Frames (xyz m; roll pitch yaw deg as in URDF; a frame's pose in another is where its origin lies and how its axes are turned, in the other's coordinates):
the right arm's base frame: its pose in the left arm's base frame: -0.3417 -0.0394 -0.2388 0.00 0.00 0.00
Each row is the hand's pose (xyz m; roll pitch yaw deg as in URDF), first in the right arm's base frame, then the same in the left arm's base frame.
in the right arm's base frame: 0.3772 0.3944 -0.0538 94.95 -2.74 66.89
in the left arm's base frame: 0.0355 0.3550 -0.2926 94.95 -2.74 66.89
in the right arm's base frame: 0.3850 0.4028 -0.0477 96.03 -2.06 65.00
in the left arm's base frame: 0.0433 0.3634 -0.2865 96.03 -2.06 65.00
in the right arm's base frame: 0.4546 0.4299 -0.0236 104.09 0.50 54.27
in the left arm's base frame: 0.1129 0.3905 -0.2624 104.09 0.50 54.27
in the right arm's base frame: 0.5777 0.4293 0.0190 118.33 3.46 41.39
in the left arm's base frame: 0.2360 0.3899 -0.2198 118.33 3.46 41.39
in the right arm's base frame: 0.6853 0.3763 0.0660 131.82 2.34 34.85
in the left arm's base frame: 0.3436 0.3369 -0.1728 131.82 2.34 34.85
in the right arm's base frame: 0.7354 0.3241 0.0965 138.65 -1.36 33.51
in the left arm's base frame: 0.3937 0.2847 -0.1423 138.65 -1.36 33.51
